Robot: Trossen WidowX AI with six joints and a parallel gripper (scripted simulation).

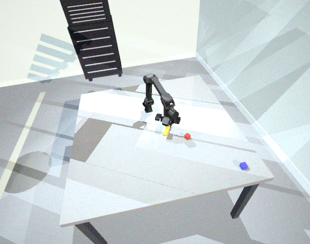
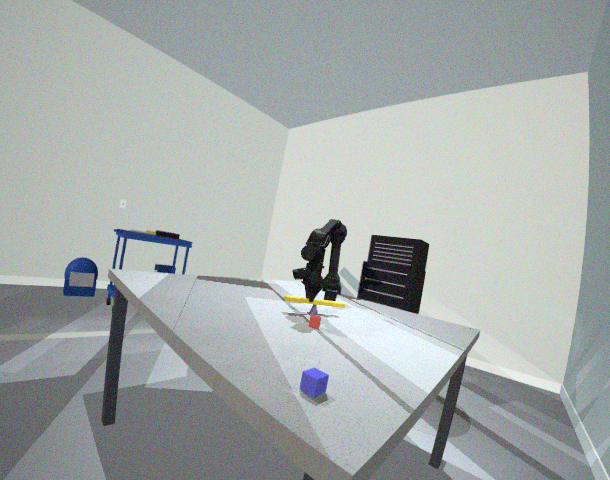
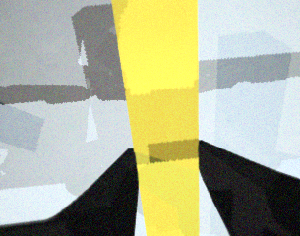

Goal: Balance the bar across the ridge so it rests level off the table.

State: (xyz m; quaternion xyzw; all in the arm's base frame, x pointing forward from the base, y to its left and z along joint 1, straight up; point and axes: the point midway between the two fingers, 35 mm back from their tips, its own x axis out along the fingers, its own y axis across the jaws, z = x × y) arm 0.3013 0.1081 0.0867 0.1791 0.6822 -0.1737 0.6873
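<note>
The yellow bar lies 3 cm behind my gripper tip and 1 cm to the left of it. The rest, counted from my gripper tip: blue cube (44 cm ahead, 39 cm to the left, 4 cm below); red cube (11 cm ahead, 12 cm to the left, 4 cm below).
</note>
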